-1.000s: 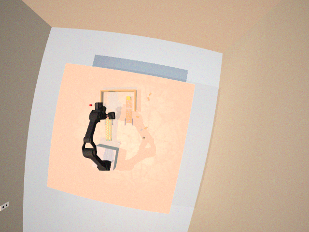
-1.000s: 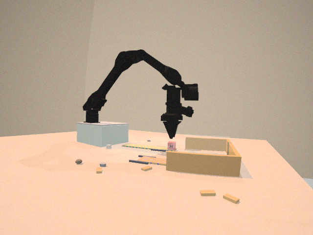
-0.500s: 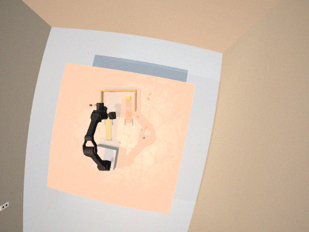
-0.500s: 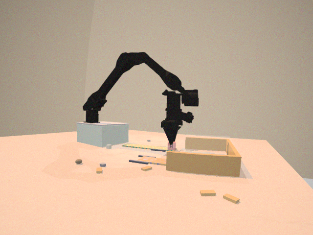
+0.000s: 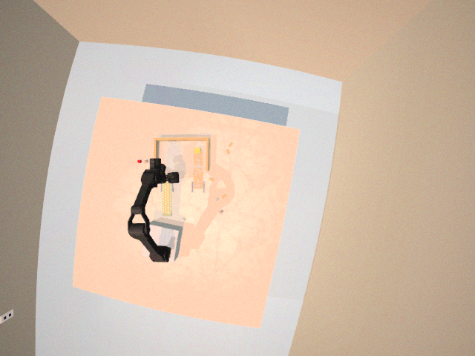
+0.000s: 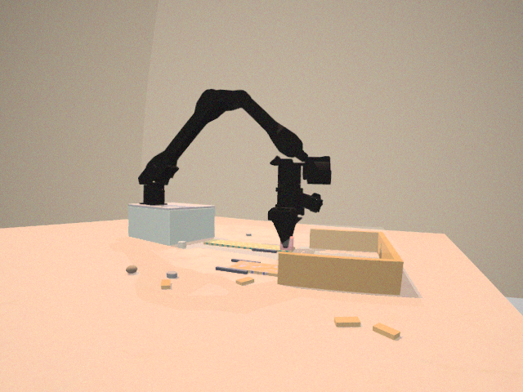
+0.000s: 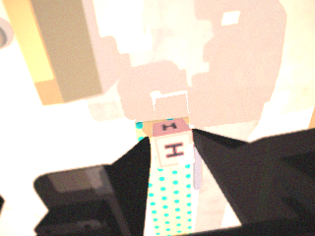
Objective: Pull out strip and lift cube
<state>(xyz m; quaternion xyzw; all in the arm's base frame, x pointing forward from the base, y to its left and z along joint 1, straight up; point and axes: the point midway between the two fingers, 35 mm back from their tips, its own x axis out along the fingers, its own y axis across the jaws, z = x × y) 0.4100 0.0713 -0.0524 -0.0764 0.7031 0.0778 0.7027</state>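
Right now my gripper tip is 11 cm past the cyan-dotted strip, 1 cm to the left of it and 1 cm above it. Round my gripper tip: red object (19 cm to the left, 8 cm ahead).
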